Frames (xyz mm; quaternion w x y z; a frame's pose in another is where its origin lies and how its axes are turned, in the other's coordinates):
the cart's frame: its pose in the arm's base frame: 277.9 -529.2 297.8 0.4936 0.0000 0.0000 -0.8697
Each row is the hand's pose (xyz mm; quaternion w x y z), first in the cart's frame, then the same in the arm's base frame.
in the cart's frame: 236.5 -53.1 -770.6 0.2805 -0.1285 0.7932 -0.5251
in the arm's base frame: 111.1 -705.0 -472.8 0.3182 -0.6264 -0.5033 0.5031
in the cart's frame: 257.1 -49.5 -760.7 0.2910 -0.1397 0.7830 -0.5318
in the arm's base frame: 103.6 -724.6 -462.9 0.3189 -0.6120 -0.5080 0.5155
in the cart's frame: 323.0 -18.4 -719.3 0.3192 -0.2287 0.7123 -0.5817
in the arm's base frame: 96.5 -797.1 -421.5 0.3484 -0.5066 -0.5505 0.5647
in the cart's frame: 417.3 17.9 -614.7 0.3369 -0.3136 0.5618 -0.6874
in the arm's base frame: 79.3 -896.7 -316.9 0.4315 -0.3338 -0.5500 0.6323
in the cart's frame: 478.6 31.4 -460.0 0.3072 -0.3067 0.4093 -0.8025
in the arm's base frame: 59.5 -956.2 -162.2 0.5463 -0.2046 -0.4688 0.6633
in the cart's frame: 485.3 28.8 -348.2 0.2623 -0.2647 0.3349 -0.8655
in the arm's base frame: 53.8 -960.6 -50.4 0.6232 -0.1606 -0.3955 0.6553
